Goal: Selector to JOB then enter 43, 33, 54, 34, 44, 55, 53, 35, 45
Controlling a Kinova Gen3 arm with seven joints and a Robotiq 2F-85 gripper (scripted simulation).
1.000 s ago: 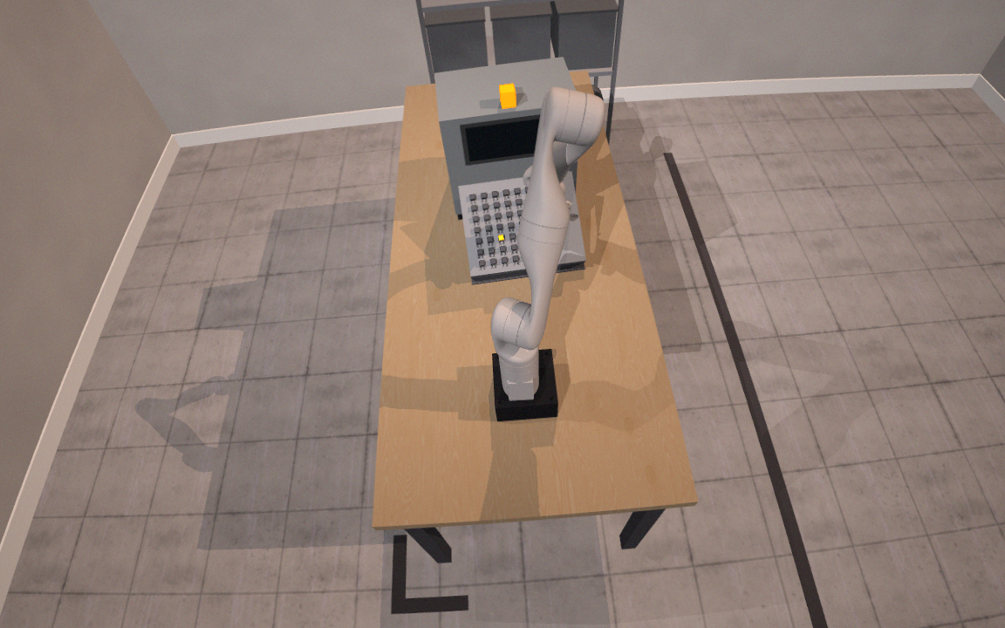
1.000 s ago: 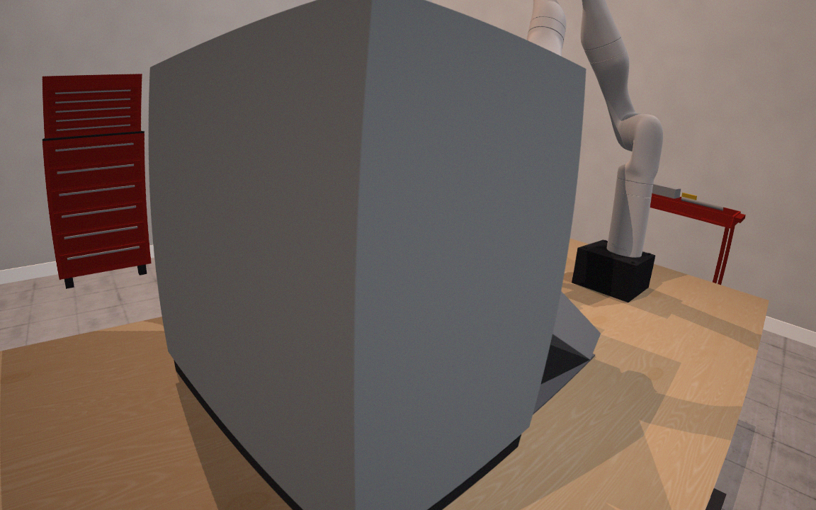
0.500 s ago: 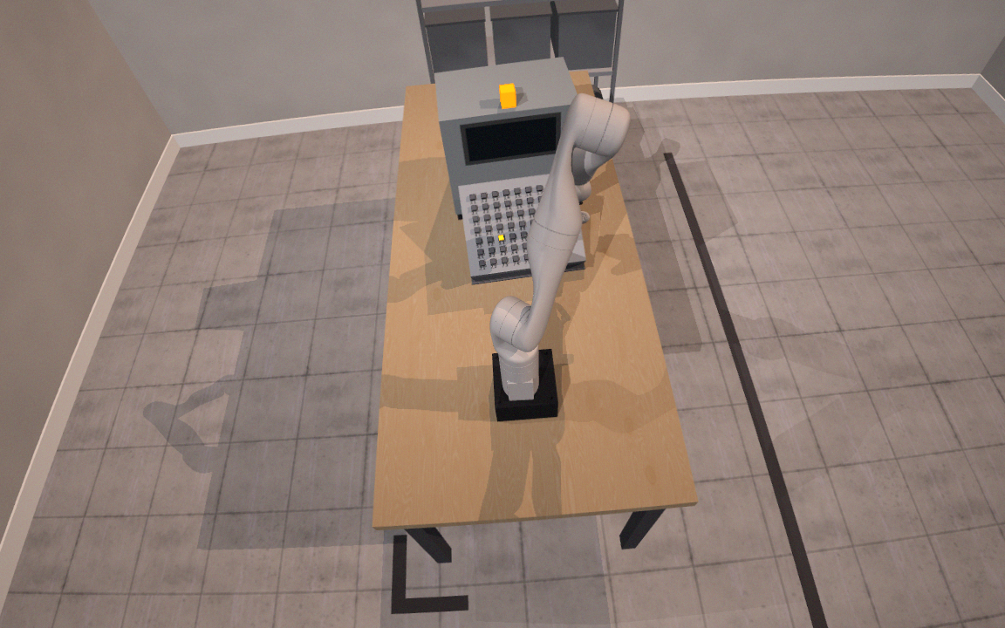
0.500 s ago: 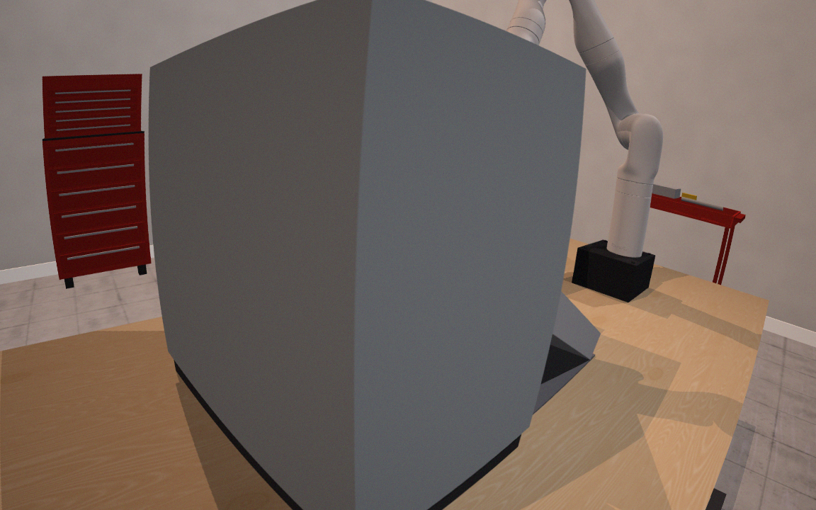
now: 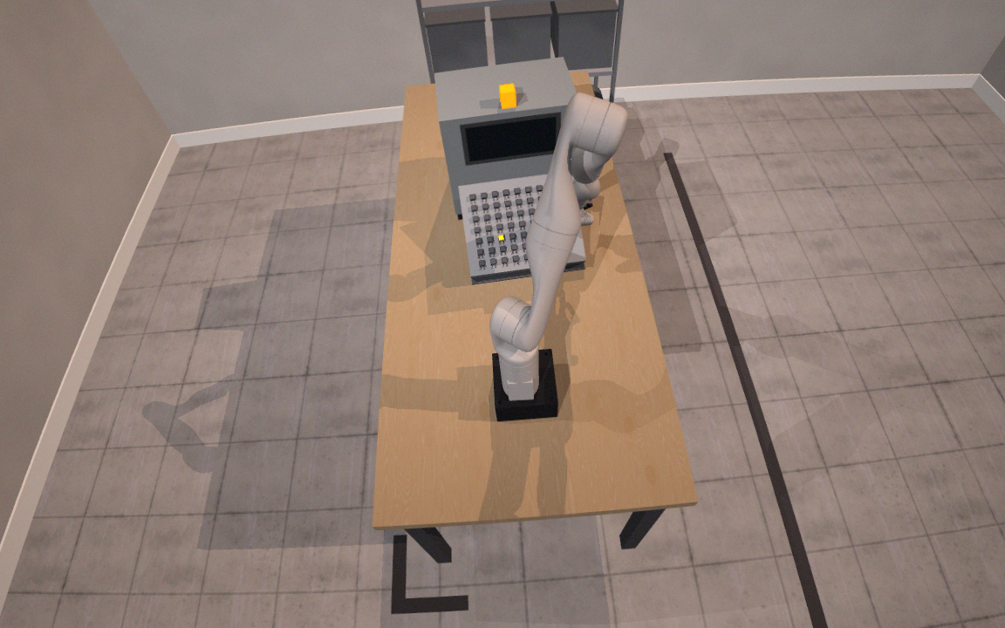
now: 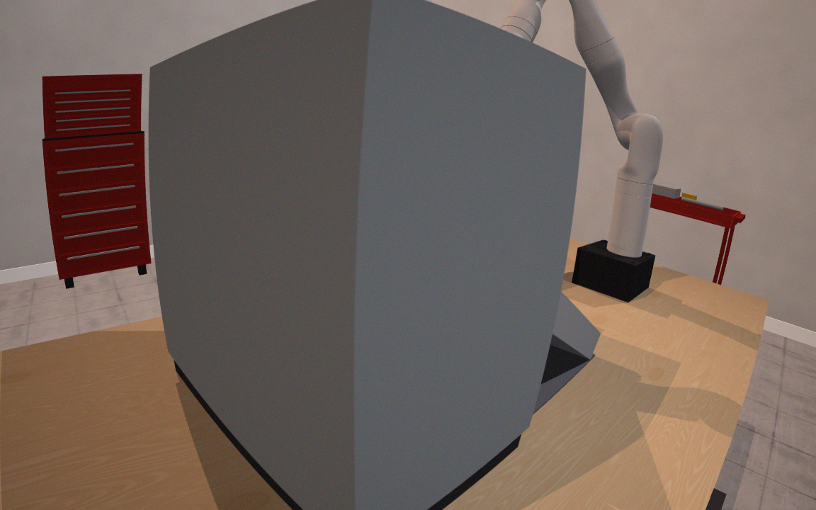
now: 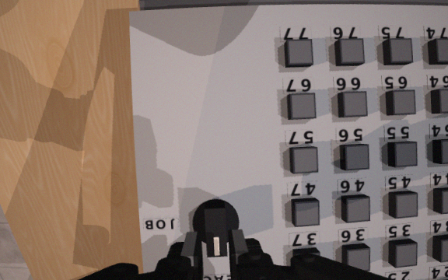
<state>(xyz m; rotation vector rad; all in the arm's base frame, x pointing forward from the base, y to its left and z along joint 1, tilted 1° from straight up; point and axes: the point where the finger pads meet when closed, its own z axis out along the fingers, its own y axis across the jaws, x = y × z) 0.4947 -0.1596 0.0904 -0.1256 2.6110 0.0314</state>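
Right now the black selector knob is 50 mm below my hand and 40 mm ahead of it. Round my hand: keypad: 120 mm to the left, 100 mm below, 50 mm ahead.
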